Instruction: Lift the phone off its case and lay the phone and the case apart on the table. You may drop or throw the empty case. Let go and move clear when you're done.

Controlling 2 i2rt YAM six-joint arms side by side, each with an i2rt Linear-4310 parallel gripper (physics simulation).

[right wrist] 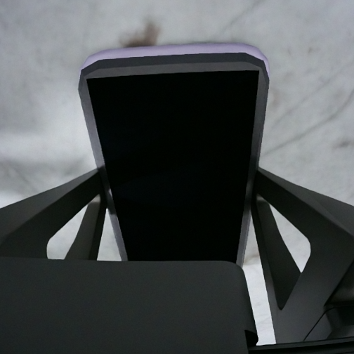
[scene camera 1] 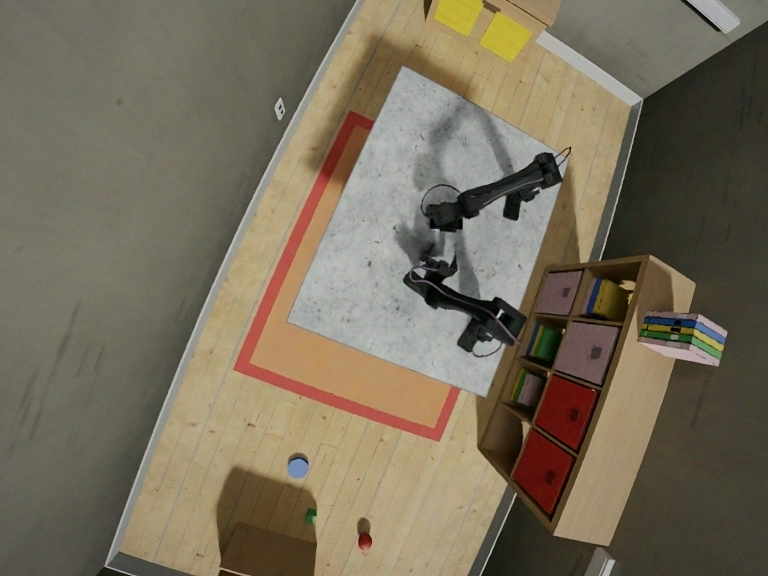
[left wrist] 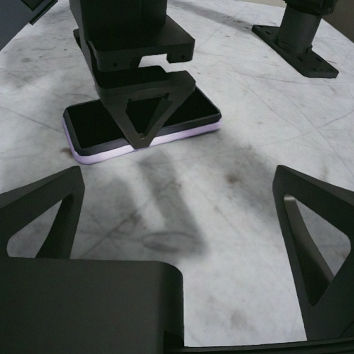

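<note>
The black phone point(left wrist: 192, 106) point(right wrist: 175, 150) sits in its lilac case point(left wrist: 187, 132) point(right wrist: 175, 49), screen up, low over or on the table; which of the two is unclear. In scene camera 1 the right arm hides them. My right gripper point(scene camera 1: 444, 226) point(left wrist: 128, 122) point(right wrist: 178, 177) is shut on the phone, with a finger against each long side. Whether the fingertips also touch the case is unclear. My left gripper point(scene camera 1: 441, 255) point(left wrist: 178, 175) is open and empty, with its fingers wide apart, beside the phone and the right gripper.
Both arms stand on the grey marbled table point(scene camera 1: 347, 266). The right arm's base plate point(left wrist: 305, 57) shows at the upper right of the left wrist view. A wooden shelf unit point(scene camera 1: 620, 427) stands beyond the table's right side. An orange rug with a red border point(scene camera 1: 291, 248) lies under the table.
</note>
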